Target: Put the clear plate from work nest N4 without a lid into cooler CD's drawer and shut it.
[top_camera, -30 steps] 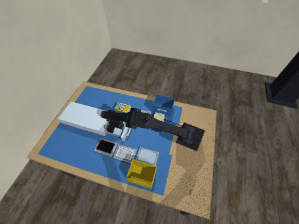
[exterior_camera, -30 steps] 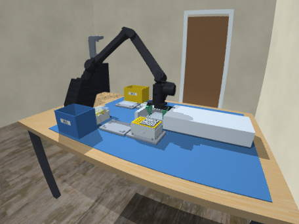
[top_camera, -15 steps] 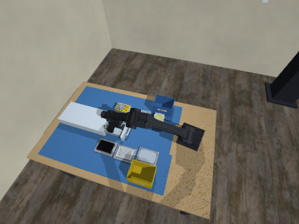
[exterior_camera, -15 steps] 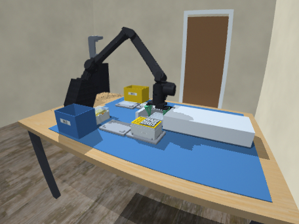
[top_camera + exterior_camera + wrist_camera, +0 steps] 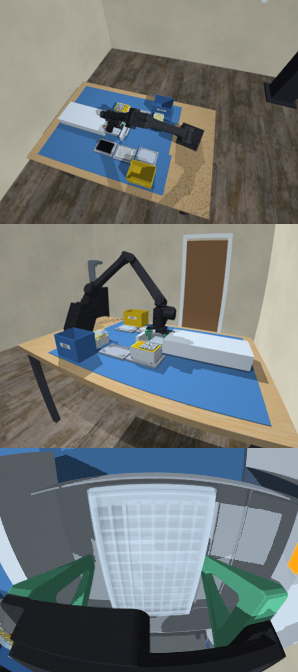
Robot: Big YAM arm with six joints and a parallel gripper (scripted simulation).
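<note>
Now: hand right at the clear plate. Round my hand: black plate 2 cm ahead, 19 cm to the left; then drawer 5 cm ahead; then white cooler CD 16 cm ahead, 1 cm above.
</note>
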